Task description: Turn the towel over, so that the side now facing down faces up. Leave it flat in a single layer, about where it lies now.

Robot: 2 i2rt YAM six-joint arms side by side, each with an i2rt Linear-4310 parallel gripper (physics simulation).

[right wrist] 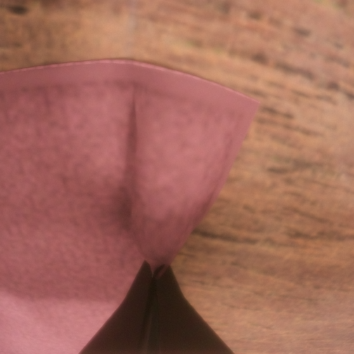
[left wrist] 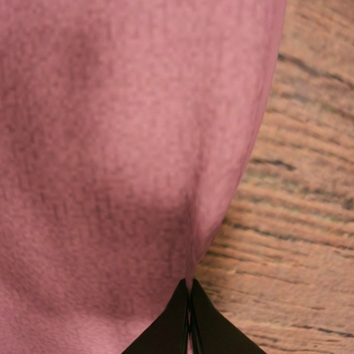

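The pink towel (left wrist: 125, 150) (right wrist: 75, 165) fills the left of both views. My left gripper (left wrist: 188, 288) is shut on the towel, which gathers into a narrow pinch between the fingertips near its edge. My right gripper (right wrist: 157, 265) is also shut on the towel, close to a corner. The cloth puckers there, with a crease running away from the fingertips. A hem runs along the towel's far edge in the right wrist view. How the cloth lies beneath the grippers is hidden.
The wooden table (left wrist: 305, 175) (right wrist: 290, 225) shows to the right of the towel in both wrist views, and also beyond its far edge in the right wrist view.
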